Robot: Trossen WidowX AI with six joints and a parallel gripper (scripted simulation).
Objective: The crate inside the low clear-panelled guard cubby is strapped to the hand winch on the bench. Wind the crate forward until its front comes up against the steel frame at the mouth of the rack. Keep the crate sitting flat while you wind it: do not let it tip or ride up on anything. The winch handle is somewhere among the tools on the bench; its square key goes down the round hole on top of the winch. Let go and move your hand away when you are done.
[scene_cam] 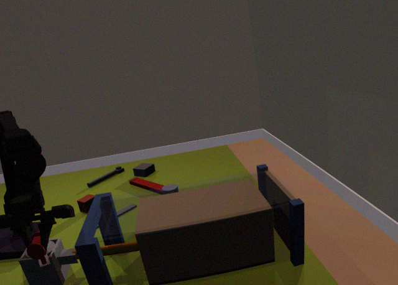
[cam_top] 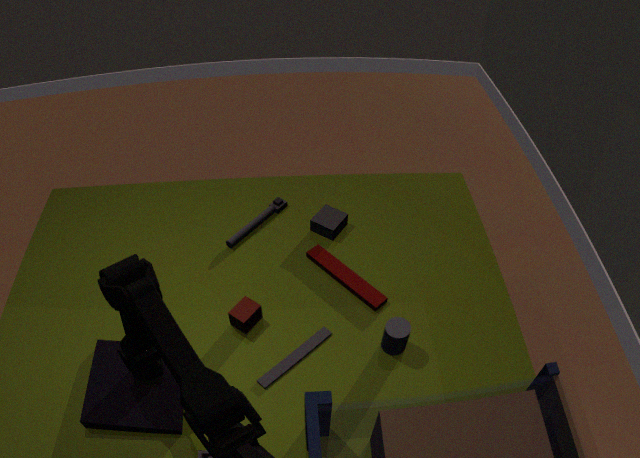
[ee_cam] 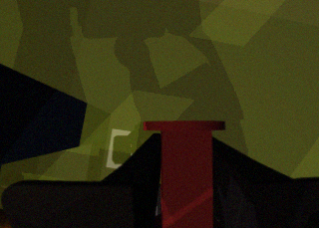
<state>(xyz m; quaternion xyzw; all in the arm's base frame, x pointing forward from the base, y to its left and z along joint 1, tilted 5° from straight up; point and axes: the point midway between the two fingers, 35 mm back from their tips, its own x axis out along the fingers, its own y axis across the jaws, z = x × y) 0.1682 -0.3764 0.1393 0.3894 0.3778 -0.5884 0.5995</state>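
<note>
Now: the red crank grip 2 cm to the left of my gripper tip. The rest, counted from my gripper tip: winch handle (5 cm to the left, 3 cm below, 1 cm behind); blue steel frame (12 cm ahead, 9 cm to the left, 3 cm below); grey winch (10 cm to the left, 10 cm below, 5 cm behind).
</note>
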